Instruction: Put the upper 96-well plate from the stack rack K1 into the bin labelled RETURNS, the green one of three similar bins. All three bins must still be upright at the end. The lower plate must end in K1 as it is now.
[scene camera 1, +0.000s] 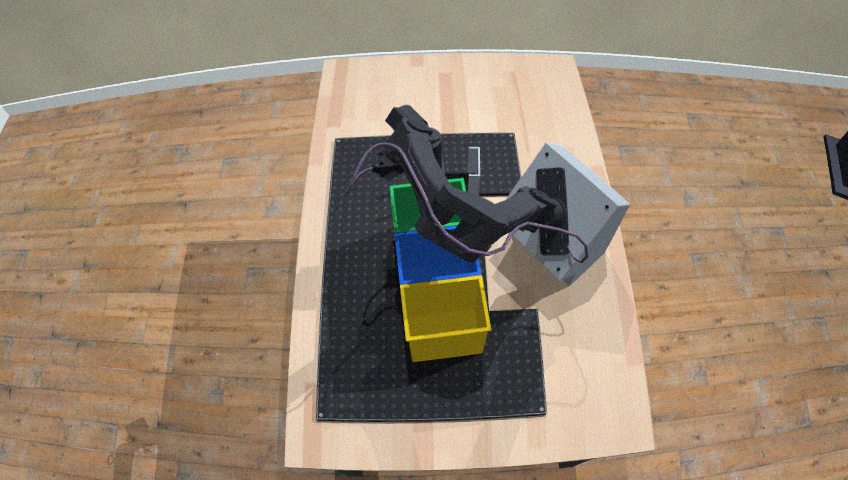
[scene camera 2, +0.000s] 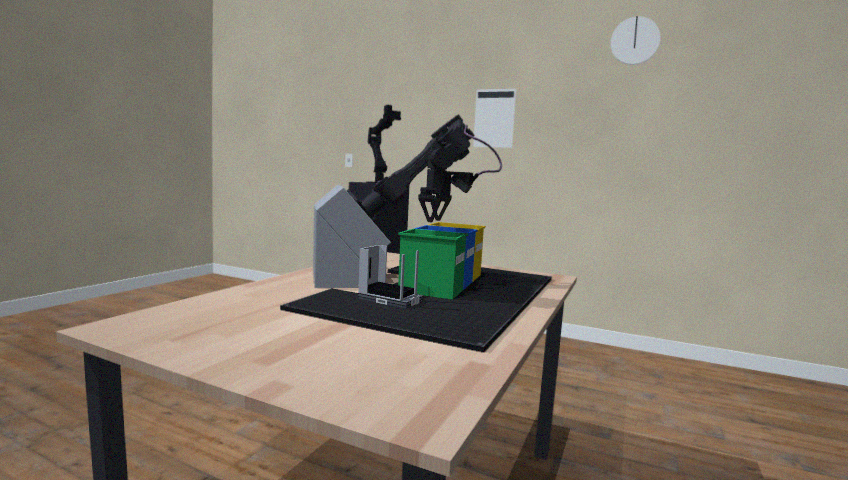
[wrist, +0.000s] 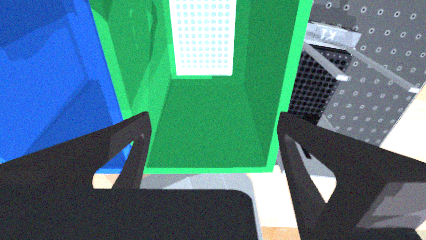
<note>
The pictures show: my gripper, a green bin, a yellow bin, a blue bin and a dark plate.
My gripper shows as well in the wrist view.
</note>
